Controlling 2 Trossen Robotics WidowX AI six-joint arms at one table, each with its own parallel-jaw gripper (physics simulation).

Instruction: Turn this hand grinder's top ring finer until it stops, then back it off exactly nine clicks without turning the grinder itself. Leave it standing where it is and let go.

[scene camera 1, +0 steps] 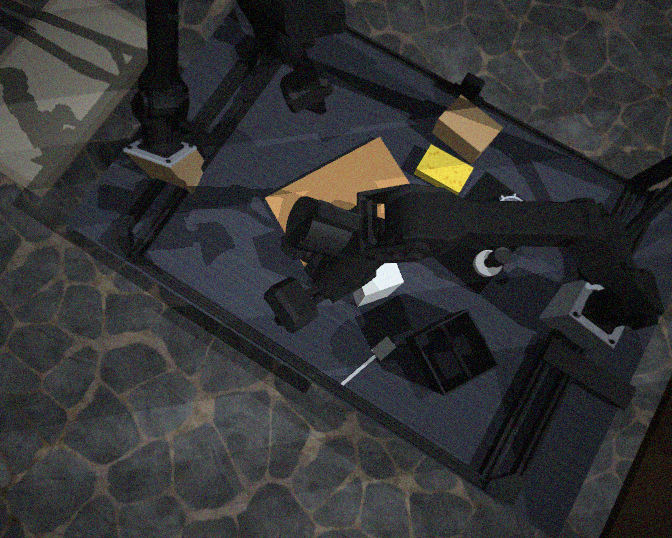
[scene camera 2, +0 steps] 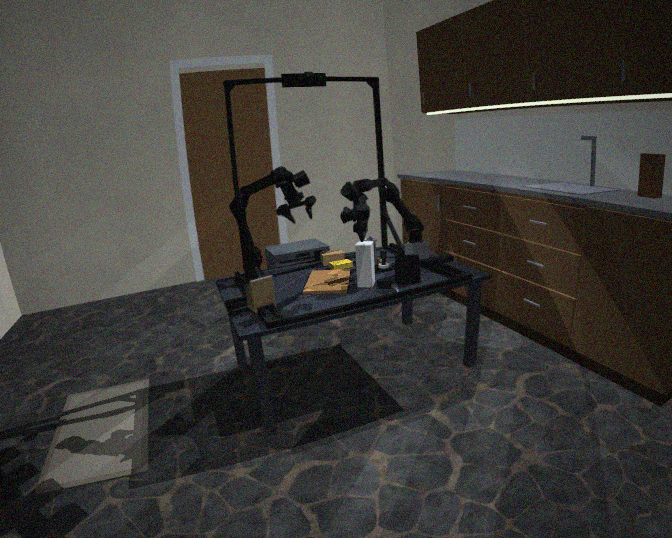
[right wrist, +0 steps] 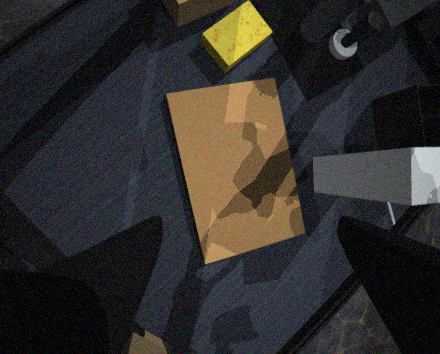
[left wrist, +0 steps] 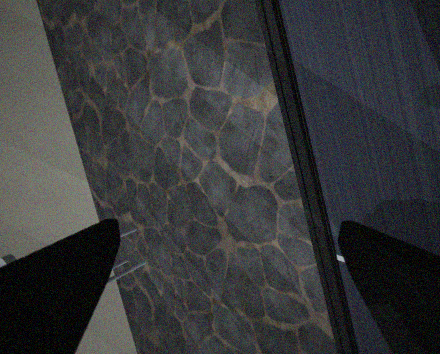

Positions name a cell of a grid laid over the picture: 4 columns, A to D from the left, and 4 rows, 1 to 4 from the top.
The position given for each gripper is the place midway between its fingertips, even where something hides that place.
The left gripper (scene camera 1: B3) is open and holds nothing. Also in view: a white block (scene camera 1: C3). The right gripper (scene camera 1: B1) is open, with nothing in its grasp. An orange board (scene camera 1: C2), a black tray (scene camera 1: C3) and a tan box (scene camera 1: C1) rest on the table.
The black tray shows as well in the right wrist view (right wrist: D2). The orange board shows as well in scene camera 2 (scene camera 2: B3) and in the right wrist view (right wrist: C2). The white block is seen too in scene camera 2 (scene camera 2: C2) and in the right wrist view (right wrist: D2). The left wrist view misses the black tray: it is out of frame. The left wrist view does not show the orange board: it is out of frame.
